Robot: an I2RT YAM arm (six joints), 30 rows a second.
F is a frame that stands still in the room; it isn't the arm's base.
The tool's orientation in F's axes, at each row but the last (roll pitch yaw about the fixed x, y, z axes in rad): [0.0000 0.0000 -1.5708]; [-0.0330 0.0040 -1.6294]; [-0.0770 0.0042 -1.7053]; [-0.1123 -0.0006 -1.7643]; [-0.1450 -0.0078 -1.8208]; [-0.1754 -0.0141 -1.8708]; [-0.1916 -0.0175 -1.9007]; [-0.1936 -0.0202 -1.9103]
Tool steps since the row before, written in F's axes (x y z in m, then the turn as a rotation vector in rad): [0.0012 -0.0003 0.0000 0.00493 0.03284 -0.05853]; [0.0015 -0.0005 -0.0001 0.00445 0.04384 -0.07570]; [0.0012 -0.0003 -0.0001 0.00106 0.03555 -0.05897]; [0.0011 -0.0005 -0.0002 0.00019 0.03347 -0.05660]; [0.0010 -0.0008 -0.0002 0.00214 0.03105 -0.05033]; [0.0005 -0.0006 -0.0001 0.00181 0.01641 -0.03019]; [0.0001 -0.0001 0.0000 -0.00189 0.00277 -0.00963]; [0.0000 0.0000 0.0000 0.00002 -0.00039 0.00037]
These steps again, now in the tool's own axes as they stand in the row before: [0.0003 0.0012 0.0000 -0.03284 0.00493 -0.05853]; [0.0004 0.0015 0.0000 -0.04372 0.00438 -0.07577]; [0.0001 0.0012 0.0000 -0.03512 0.00084 -0.05923]; [0.0003 0.0012 -0.0001 -0.03292 0.00013 -0.05692]; [0.0005 0.0012 0.0000 -0.03101 0.00169 -0.05037]; [0.0004 0.0007 0.0000 -0.01664 0.00216 -0.03004]; [0.0001 0.0001 0.0000 -0.00218 -0.00081 -0.00993]; [0.0000 0.0000 0.0000 0.00037 0.00008 0.00038]
